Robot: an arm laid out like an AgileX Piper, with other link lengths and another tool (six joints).
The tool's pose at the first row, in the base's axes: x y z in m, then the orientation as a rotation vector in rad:
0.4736, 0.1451, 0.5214, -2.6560, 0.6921, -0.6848
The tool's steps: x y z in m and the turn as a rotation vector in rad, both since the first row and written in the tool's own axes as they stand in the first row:
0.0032, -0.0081, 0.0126, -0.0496, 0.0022, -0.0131
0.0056, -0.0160, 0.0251, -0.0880, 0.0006, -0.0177
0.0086, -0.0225, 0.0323, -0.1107, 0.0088, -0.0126
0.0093, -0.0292, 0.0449, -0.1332, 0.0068, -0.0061
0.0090, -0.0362, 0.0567, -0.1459, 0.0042, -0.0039
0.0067, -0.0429, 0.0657, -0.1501, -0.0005, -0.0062
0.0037, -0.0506, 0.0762, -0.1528, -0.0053, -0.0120
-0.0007, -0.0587, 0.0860, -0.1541, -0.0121, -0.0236
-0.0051, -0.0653, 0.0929, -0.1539, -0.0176, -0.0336
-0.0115, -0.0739, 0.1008, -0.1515, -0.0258, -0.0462
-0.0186, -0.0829, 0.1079, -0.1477, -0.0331, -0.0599
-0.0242, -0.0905, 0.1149, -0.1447, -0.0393, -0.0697
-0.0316, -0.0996, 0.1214, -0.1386, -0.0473, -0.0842
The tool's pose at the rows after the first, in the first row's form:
0.4856, 0.1524, 0.5153, -2.7075, 0.7017, -0.6827
0.4969, 0.1599, 0.5089, -2.7451, 0.7154, -0.6747
0.5054, 0.1650, 0.5066, -2.7616, 0.7365, -0.6806
0.5150, 0.1724, 0.4990, -2.7787, 0.7565, -0.6716
0.5235, 0.1804, 0.4919, -2.7893, 0.7656, -0.6647
0.5289, 0.1888, 0.4862, -2.7951, 0.7634, -0.6578
0.5349, 0.1986, 0.4794, -2.8015, 0.7558, -0.6520
0.5396, 0.2094, 0.4729, -2.8100, 0.7391, -0.6452
0.5423, 0.2184, 0.4682, -2.8161, 0.7240, -0.6401
0.5447, 0.2303, 0.4627, -2.8218, 0.7035, -0.6322
0.5463, 0.2427, 0.4578, -2.8265, 0.6811, -0.6263
0.5484, 0.2532, 0.4529, -2.8297, 0.6645, -0.6206
0.5495, 0.2658, 0.4484, -2.8325, 0.6396, -0.6143

